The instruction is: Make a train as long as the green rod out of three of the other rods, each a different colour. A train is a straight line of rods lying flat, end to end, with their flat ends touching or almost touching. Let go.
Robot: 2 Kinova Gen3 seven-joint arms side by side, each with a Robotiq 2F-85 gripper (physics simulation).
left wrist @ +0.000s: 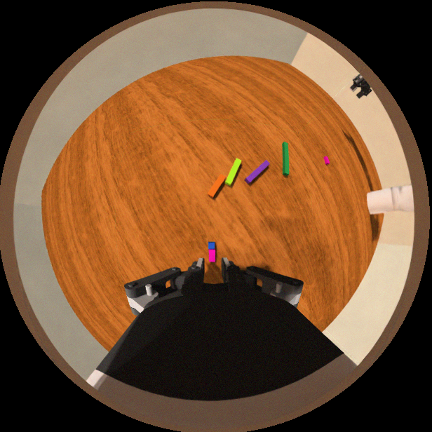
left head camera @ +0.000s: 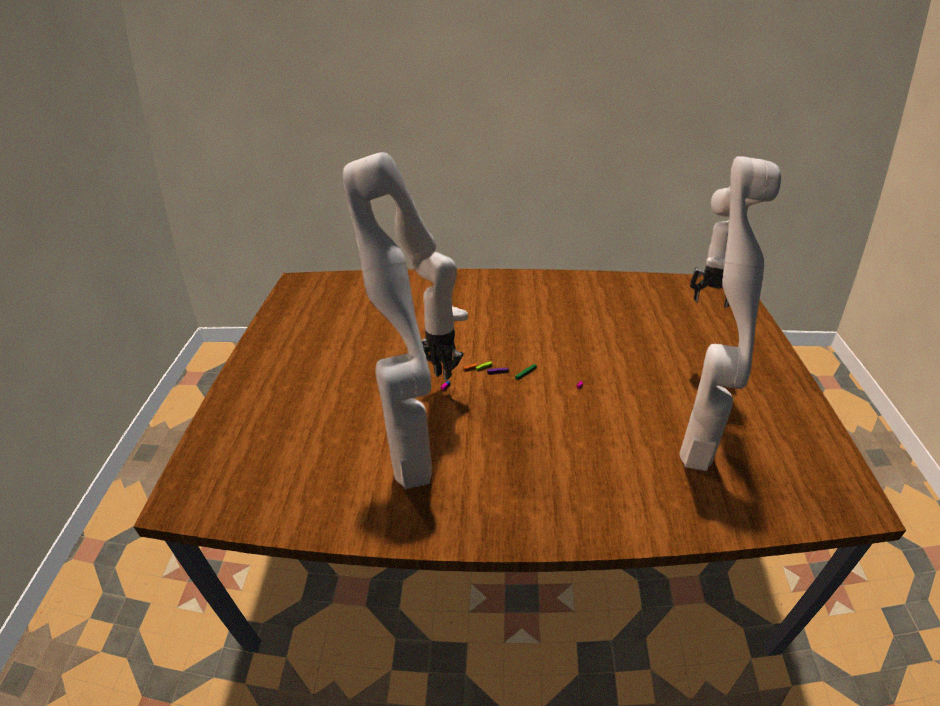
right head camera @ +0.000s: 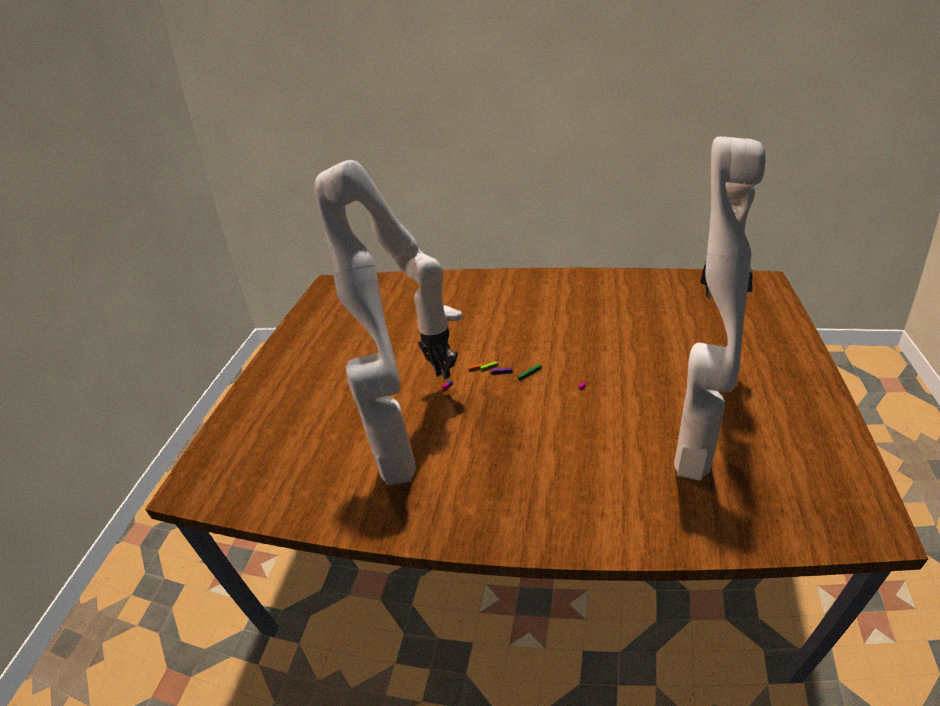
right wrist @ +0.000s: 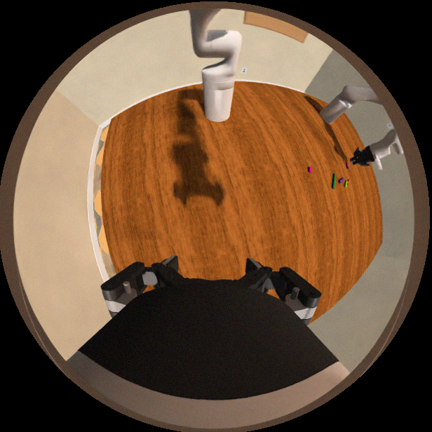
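Pixels of known places: left gripper, fingertip midpoint: [left head camera: 443, 376] [right head camera: 442, 376]; right gripper, fingertip midpoint: [left head camera: 710, 304]; left arm's base, link origin: [left head camera: 413, 472] [right head camera: 397, 470]; right arm's base, link origin: [left head camera: 696, 456] [right head camera: 692, 464].
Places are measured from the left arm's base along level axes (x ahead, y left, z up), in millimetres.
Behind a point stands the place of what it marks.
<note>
The green rod [left head camera: 525, 371] @[x 278, y -386, z 10 mm] [right head camera: 529, 371] @[x 278, y -388, z 10 mm] [left wrist: 285, 158] [right wrist: 334, 181] lies flat. A purple rod [left head camera: 497, 370] @[x 309, y -312, z 8 mm] [right head camera: 501, 370] @[x 309, y -314, z 9 mm] [left wrist: 257, 172] lies beside it, and a lime rod [left head camera: 484, 365] @[x 342, y -284, z 10 mm] [right head camera: 489, 366] @[x 340, y -284, z 8 mm] [left wrist: 233, 171] lies close to the end of an orange rod [left head camera: 469, 367] @[x 348, y -241, z 8 mm] [left wrist: 217, 186]. A small blue rod [left wrist: 211, 245] and a magenta rod [left head camera: 443, 386] @[x 284, y -148, z 10 mm] [right head camera: 446, 386] @[x 285, y -153, z 7 mm] [left wrist: 212, 256] lie end to end, in line, touching or almost touching. My left gripper [left head camera: 448, 375] @[x 286, y -149, z 42 mm] [left wrist: 212, 264] is open just above the magenta rod. My right gripper [left head camera: 709, 300] @[x 181, y -943, z 193 mm] [right wrist: 211, 265] is open and empty, high above the table.
Another magenta rod [left head camera: 579, 385] @[x 171, y -507, z 8 mm] [right head camera: 582, 386] @[x 171, y -511, z 8 mm] [left wrist: 326, 160] [right wrist: 310, 169] lies alone to the right of the green rod in the head views. Both arms stand on the wooden table [left head camera: 547, 486] @[x -138, y -285, z 0 mm] [right head camera: 547, 486] @[x -142, y -334, z 0 mm], the left arm bending over the rods.
</note>
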